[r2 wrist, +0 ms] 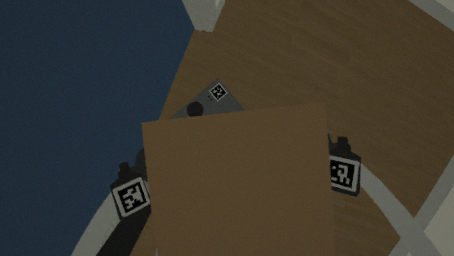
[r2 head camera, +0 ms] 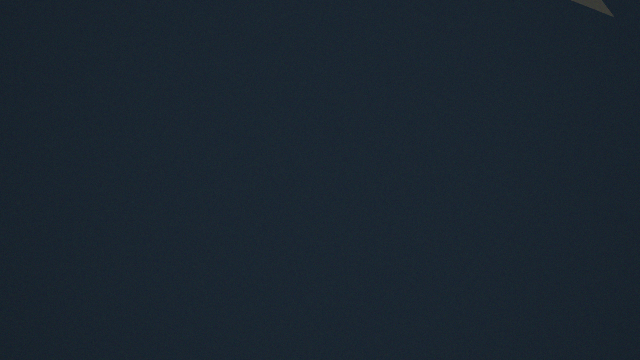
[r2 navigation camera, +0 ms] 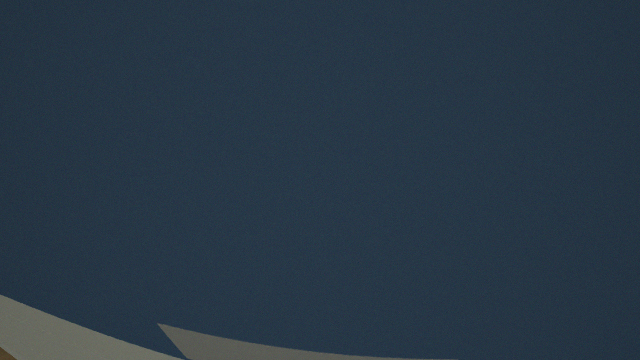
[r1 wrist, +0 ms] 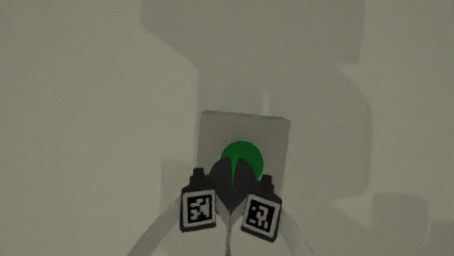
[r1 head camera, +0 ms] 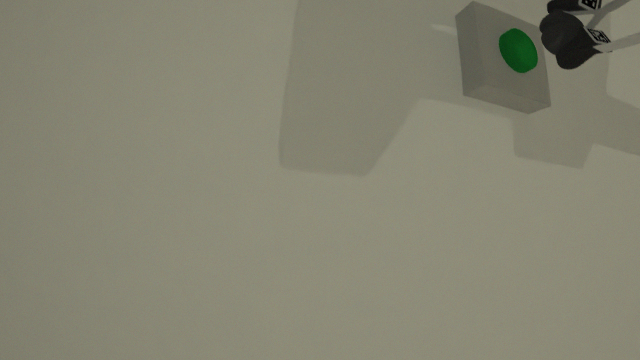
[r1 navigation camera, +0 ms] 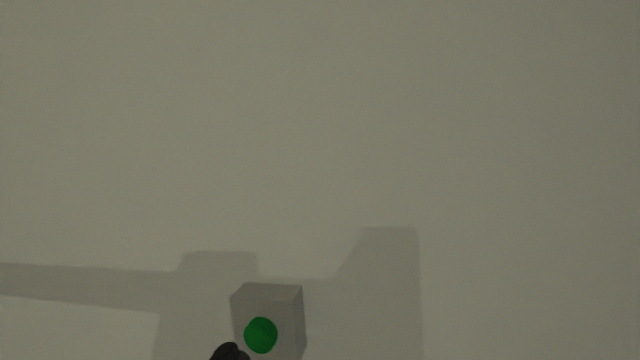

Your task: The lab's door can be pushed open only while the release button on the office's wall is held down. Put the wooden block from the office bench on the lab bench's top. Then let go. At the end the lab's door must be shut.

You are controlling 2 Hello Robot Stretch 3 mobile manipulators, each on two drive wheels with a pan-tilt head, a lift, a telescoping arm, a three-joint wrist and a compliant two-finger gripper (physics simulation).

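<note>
The release button (r1 head camera: pixel 518 50) (r1 navigation camera: pixel 260 335) (r1 wrist: pixel 242 150) is a green disc on a grey box on the pale office wall. My r1 gripper (r1 head camera: pixel 560 22) (r1 navigation camera: pixel 230 353) (r1 wrist: pixel 232 172) is shut and empty. Its black fingertips are in front of the button and overlap its lower part in the r1 wrist view. In the r1 head view they appear beside it; contact is not plain. My r2 gripper (r2 wrist: pixel 236 150) is shut on the wooden block (r2 wrist: pixel 240 185), whose broad brown face hides much of the fingers. The lab bench's top does not show, and I cannot tell the lab door's state.
A dark blue surface (r2 head camera: pixel 320 180) (r2 navigation camera: pixel 320 165) (r2 wrist: pixel 80 65) is close to r2; I cannot tell whether it is a wall or a door. Below r2's gripper are wooden floor (r2 wrist: pixel 320 60) and part of r2's grey base (r2 wrist: pixel 222 102). Shadows fall on the wall around the button box (r1 head camera: pixel 475 60).
</note>
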